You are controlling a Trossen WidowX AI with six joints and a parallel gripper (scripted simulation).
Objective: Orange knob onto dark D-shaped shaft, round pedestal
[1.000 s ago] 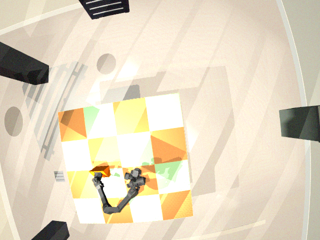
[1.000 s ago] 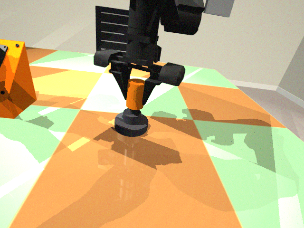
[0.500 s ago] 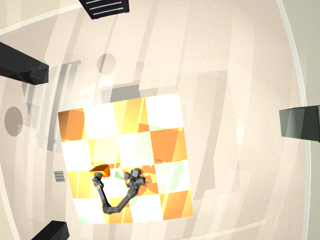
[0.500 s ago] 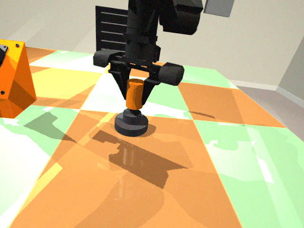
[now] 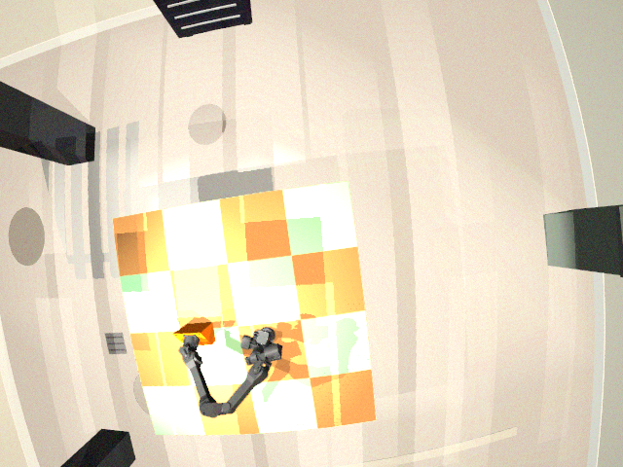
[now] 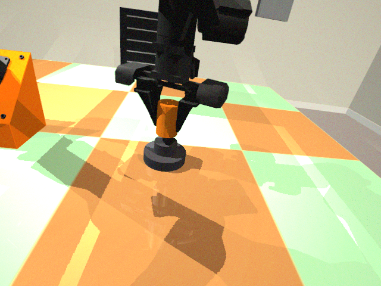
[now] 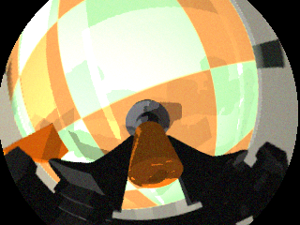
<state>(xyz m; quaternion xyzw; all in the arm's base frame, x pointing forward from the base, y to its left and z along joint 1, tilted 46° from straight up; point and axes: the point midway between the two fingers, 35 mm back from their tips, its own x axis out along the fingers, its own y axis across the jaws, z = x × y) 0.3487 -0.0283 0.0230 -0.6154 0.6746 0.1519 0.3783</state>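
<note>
My gripper tip is 2 cm below the knob. The rest, counted from my gripper tip: pedestal: 4 cm below.
</note>
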